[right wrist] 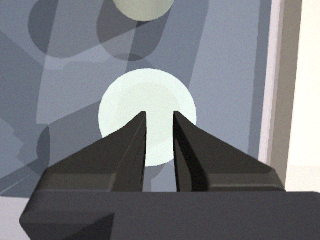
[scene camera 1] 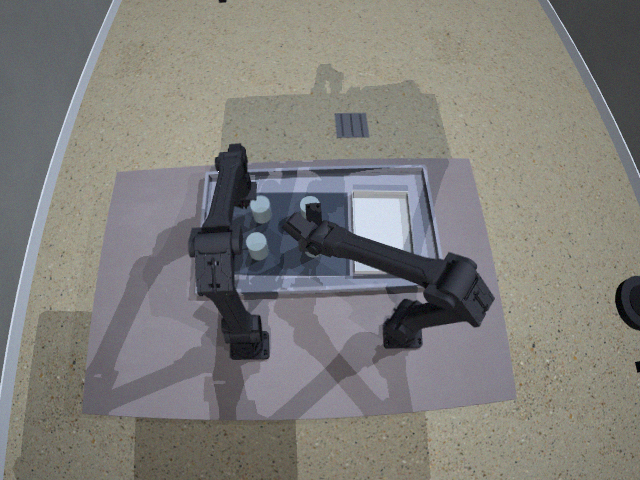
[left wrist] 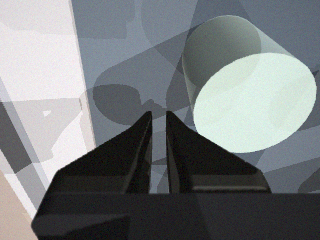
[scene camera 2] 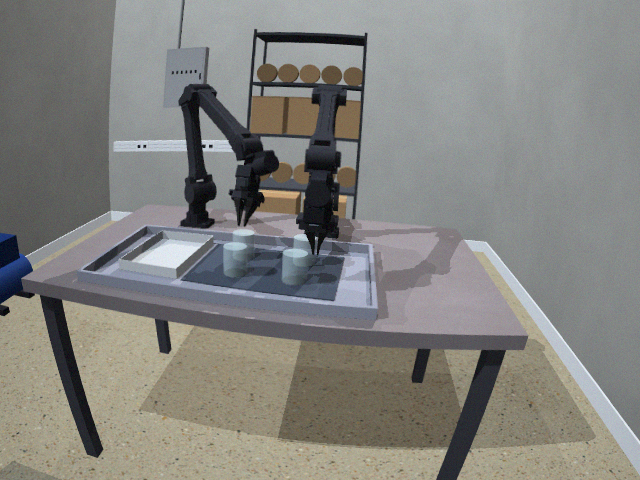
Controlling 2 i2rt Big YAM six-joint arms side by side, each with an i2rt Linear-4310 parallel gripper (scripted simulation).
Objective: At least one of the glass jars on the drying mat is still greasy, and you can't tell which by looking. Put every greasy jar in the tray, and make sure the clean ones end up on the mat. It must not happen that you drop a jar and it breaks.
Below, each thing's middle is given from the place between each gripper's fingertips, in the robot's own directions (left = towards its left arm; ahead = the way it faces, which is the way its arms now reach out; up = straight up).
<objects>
My right hand [scene camera 2: 241, 226] is 70 mm short of the dark drying mat [scene camera 1: 284, 258], 90 mm to the right of it and 100 mm above it. Also, from my right hand: white tray [scene camera 1: 384, 216]: 50 mm ahead, 230 mm to the right, 100 mm below.
The dark drying mat lies 6 cm behind my left hand, 14 cm to the right of it and 9 cm below it. The rest, counted from my left hand: white tray 9 cm behind, 46 cm to the right, 8 cm below.
</objects>
